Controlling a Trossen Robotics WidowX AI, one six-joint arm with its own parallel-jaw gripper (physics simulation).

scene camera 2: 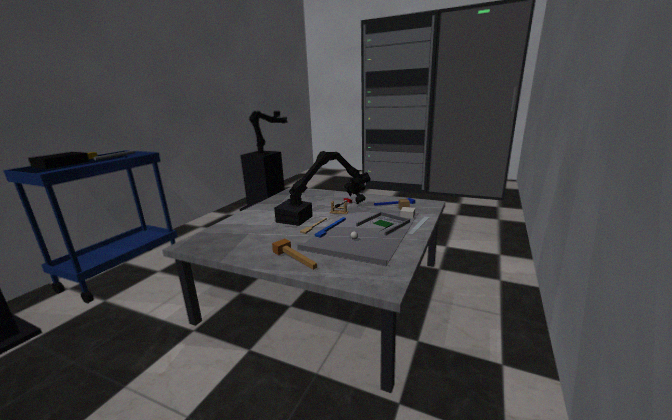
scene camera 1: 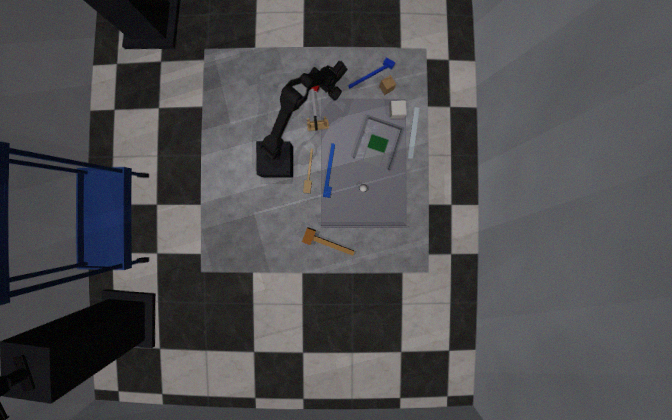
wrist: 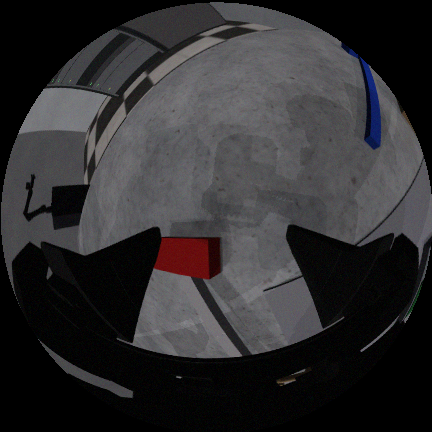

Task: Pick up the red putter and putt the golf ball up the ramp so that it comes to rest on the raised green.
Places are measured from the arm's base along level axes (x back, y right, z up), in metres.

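Where they show: gripper, fingertip midpoint: (scene camera 2: 354,200) (wrist: 225,232); arm's base, origin of the base link: (scene camera 2: 295,203) (scene camera 1: 273,153).
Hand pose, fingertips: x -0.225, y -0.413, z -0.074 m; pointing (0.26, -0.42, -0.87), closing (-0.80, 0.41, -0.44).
Note:
Each offset is from my fingertips to the top centre of the thing. "pt": to the spot under its first point.
The red putter (scene camera 1: 316,88) (scene camera 2: 347,200) (wrist: 182,256) has a red block head and a pale shaft with a dark stripe. Its handle end rests on a small wooden stand (scene camera 1: 324,125) (scene camera 2: 339,212). My gripper (wrist: 225,232) is open and empty, low over the head. In the wrist view the head shows beside the left finger, partly hidden by it, and the shaft runs down between the fingers. The white golf ball @[dx -0.255, dy +0.563, dz +0.021 m] (scene camera 1: 363,188) (scene camera 2: 354,235) sits on the grey platform (scene camera 1: 360,212) (scene camera 2: 350,248). The green @[dx -0.329, dy +0.307, dz -0.016 m] (scene camera 1: 378,143) (scene camera 2: 383,223) lies inside low grey walls.
Blue putters lie behind (scene camera 1: 369,76) (scene camera 2: 391,203) (wrist: 371,102) and on the platform's left side @[pt dx -0.069, dy +0.458, dz -0.007 m] (scene camera 1: 330,167) (scene camera 2: 331,227). A brown cube @[dx -0.366, dy -0.019, dz +0.035 m] (scene camera 1: 387,85), white cube @[dx -0.429, dy +0.115, dz +0.023 m] (scene camera 1: 398,108), pale strip @[dx -0.531, dy +0.232, dz -0.022 m] (scene camera 1: 414,133), small wooden tool @[dx +0.048, dy +0.479, dz -0.015 m] (scene camera 1: 310,167) and mallet @[dx -0.083, dy +0.880, dz +0.028 m] (scene camera 1: 332,244) (scene camera 2: 297,255) also lie about.

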